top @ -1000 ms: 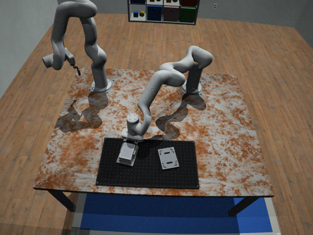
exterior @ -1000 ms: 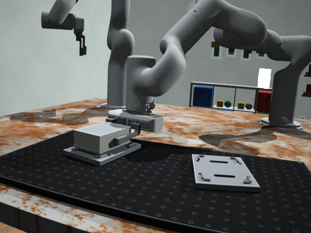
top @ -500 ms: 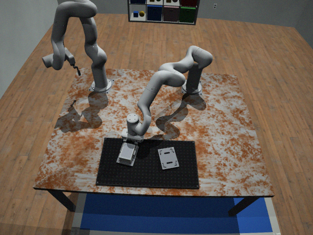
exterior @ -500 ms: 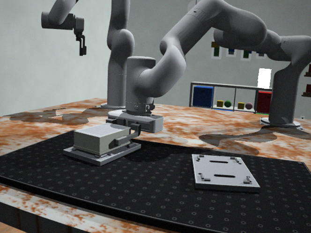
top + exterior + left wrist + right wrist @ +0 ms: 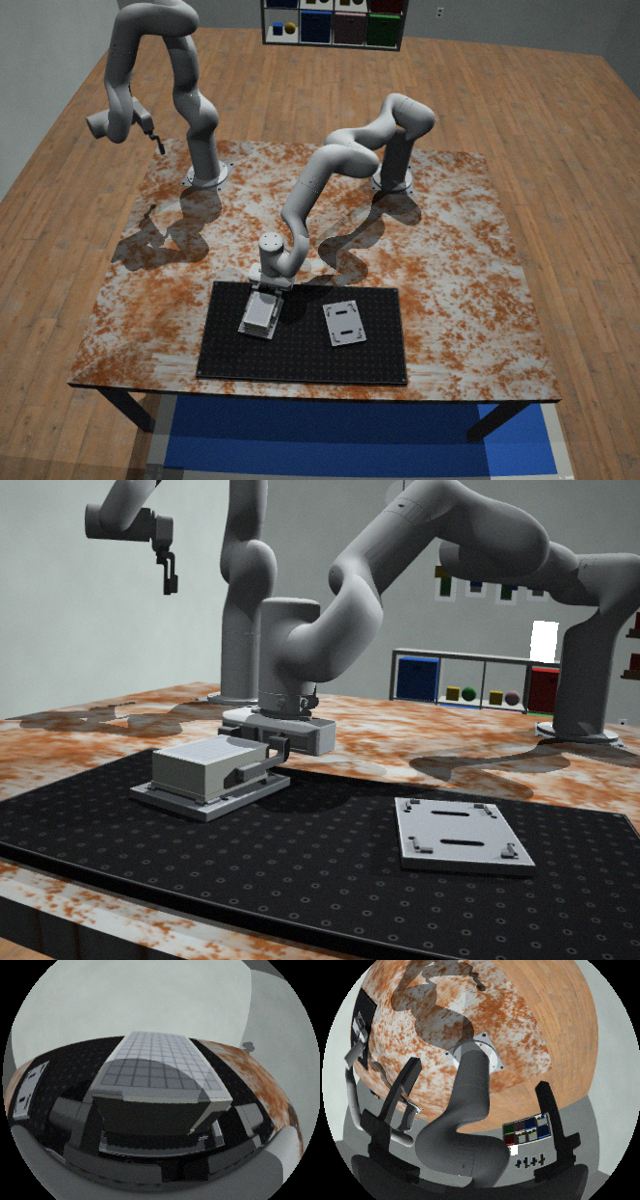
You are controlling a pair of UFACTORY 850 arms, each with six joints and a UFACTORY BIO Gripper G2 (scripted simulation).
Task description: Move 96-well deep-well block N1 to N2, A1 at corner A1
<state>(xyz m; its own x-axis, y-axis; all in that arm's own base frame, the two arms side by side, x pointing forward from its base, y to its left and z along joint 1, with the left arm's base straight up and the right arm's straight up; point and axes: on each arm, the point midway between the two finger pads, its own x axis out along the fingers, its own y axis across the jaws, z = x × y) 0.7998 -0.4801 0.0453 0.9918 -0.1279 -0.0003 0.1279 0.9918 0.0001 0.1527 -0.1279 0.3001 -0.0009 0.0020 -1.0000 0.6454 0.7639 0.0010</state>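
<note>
My left hand is 10 mm short of the white deep-well block. Round my left hand: nest N2: 30 mm below, 10 mm ahead; A1 label: 330 mm to the left, 50 mm behind, 20 mm below; nest N1: 290 mm to the left, 40 mm ahead, 30 mm below.
</note>
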